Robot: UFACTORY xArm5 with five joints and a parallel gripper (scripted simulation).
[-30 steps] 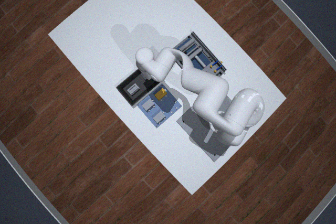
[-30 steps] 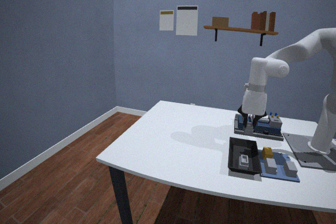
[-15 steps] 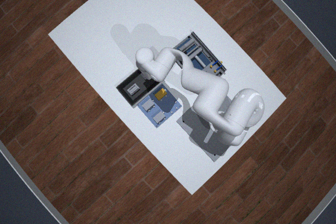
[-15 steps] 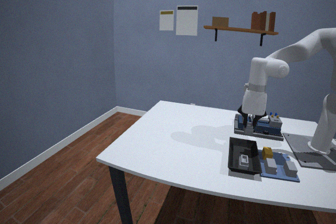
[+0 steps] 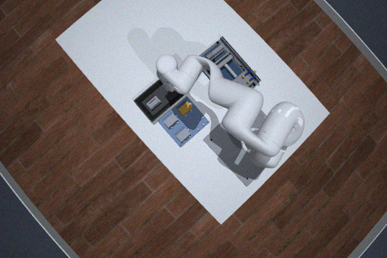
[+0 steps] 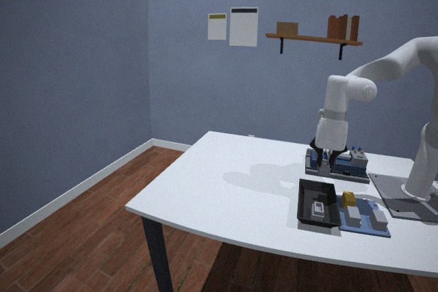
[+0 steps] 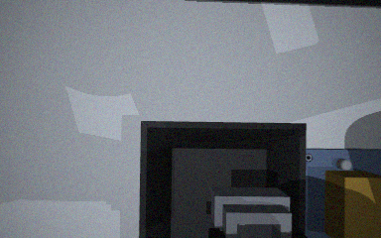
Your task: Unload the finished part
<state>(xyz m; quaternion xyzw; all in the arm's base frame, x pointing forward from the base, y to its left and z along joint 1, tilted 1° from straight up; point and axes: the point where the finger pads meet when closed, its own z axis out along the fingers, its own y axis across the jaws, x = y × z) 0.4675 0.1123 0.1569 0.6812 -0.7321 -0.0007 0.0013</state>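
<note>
Right now the yellow block is 140 mm below my hand, 120 mm behind it and 20 mm to the left of it. Also, from my hand: blue fixture plate (160 mm below, 160 mm behind, 60 mm to the left).
</note>
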